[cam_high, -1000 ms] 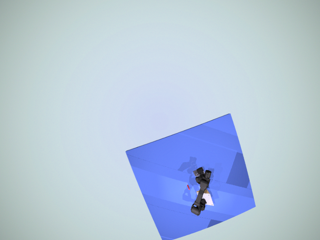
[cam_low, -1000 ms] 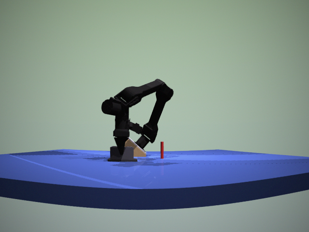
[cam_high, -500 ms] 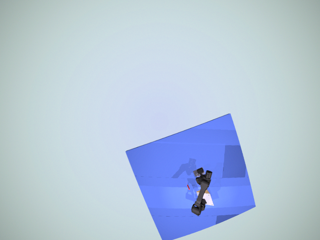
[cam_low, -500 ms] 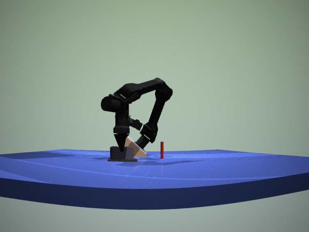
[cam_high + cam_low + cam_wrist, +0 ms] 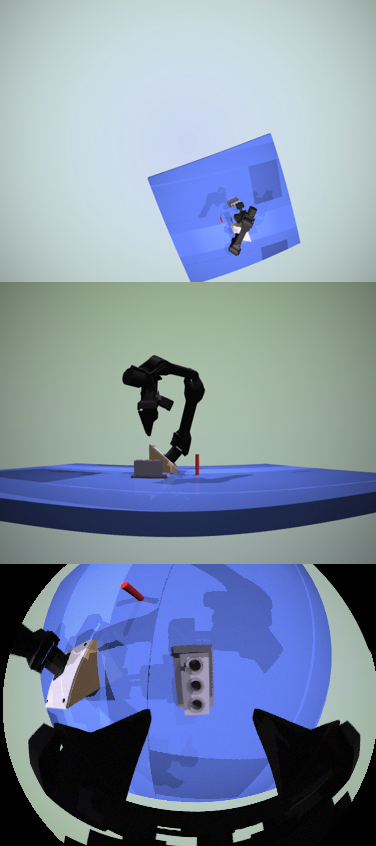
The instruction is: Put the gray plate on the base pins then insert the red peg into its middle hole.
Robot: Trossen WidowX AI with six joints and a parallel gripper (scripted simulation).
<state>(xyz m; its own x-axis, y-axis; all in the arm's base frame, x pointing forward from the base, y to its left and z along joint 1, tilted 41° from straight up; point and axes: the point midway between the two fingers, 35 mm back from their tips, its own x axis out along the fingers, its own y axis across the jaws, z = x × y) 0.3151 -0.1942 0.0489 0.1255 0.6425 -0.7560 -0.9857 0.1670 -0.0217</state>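
The red peg lies 190 mm to the left of my gripper tip, 100 mm below it and 90 mm behind it. Round my gripper tip: dark base 140 mm below, 10 mm behind; then gray plate 100 mm below.
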